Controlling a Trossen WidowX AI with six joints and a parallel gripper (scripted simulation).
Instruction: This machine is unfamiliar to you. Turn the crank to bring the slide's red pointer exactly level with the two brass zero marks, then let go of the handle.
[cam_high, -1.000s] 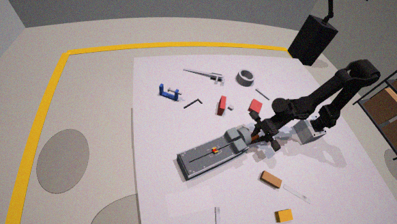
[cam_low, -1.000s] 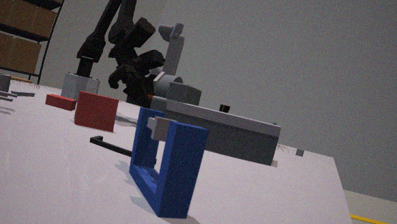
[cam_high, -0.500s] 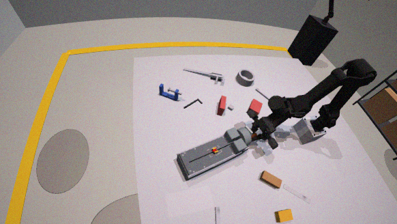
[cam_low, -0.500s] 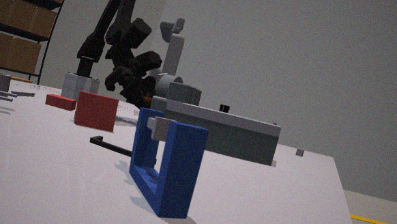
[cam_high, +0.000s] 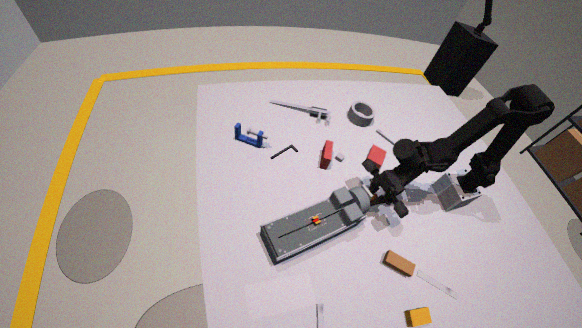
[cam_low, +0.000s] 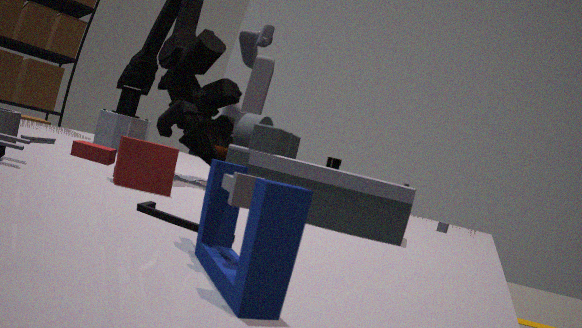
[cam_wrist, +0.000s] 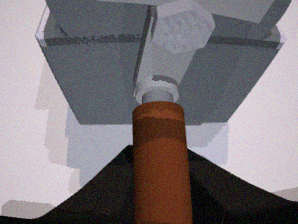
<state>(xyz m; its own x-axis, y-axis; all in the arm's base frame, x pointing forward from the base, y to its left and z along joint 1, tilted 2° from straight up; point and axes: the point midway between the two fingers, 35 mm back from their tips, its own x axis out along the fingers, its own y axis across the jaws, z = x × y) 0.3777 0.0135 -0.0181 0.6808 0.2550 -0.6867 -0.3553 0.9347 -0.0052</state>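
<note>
My gripper tip is 30 mm below the crank handle, 20 mm past it and 10 mm to the left of it. Round my gripper tip: tan block: 180 mm to the left, 80 mm behind, 20 mm below; then red pointer: 160 mm ahead, 50 mm to the left, 50 mm above; then black hex key: 220 mm to the right, 180 mm ahead, 30 mm below.
</note>
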